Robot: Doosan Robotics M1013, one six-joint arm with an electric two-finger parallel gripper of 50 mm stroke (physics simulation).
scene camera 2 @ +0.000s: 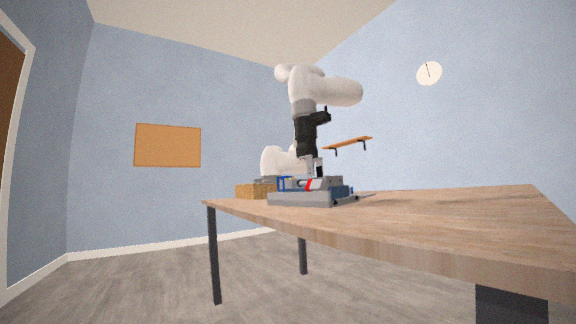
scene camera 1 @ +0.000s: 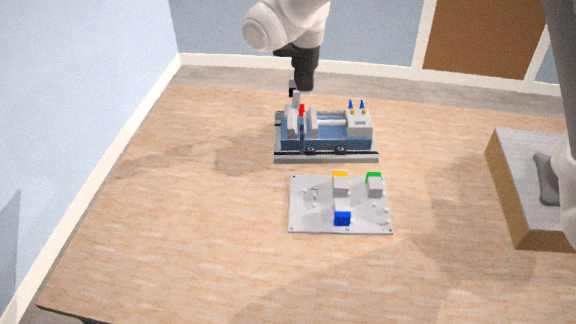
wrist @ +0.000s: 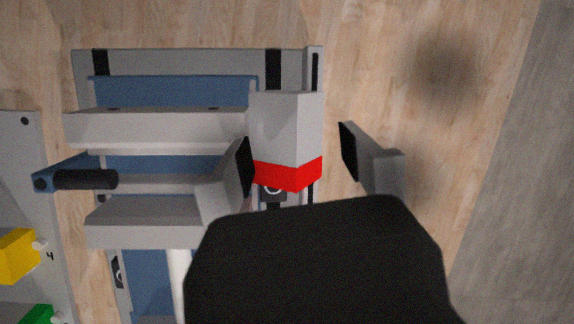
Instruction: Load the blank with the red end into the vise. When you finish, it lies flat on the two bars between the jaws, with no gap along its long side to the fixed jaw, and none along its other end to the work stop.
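The blank with the red end (scene camera 1: pixel 301 109) (scene camera 2: pixel 309 185) (wrist: pixel 285 135) is at the far side of the vise (scene camera 1: pixel 336 144) (scene camera 2: pixel 299 198) (wrist: pixel 175 90), beside the end of the fixed jaw (scene camera 1: pixel 292 124) (wrist: pixel 155 129), outside the gap between the jaws. Two of its long faces show in the wrist view, and it looks tilted; what it rests on is hidden. The movable jaw (scene camera 1: pixel 313 123) (wrist: pixel 145 235) stands apart from the fixed jaw. The work stop (wrist: pixel 85 179) is at the near side. My gripper (scene camera 1: pixel 294 97) (scene camera 2: pixel 315 171) (wrist: pixel 295 147) is open and empty, its fingers above and either side of the blank.
A grey plate (scene camera 1: pixel 310 220) (wrist: pixel 22 165) in front of the vise holds blanks with yellow (scene camera 1: pixel 340 185) (wrist: pixel 17 252), green (scene camera 1: pixel 374 185) (wrist: pixel 37 314) and blue (scene camera 1: pixel 342 218) ends. Blue-tipped uprights (scene camera 1: pixel 356 104) stand at the vise's right end. The arm's pedestal (scene camera 1: pixel 520 200) is at the right.
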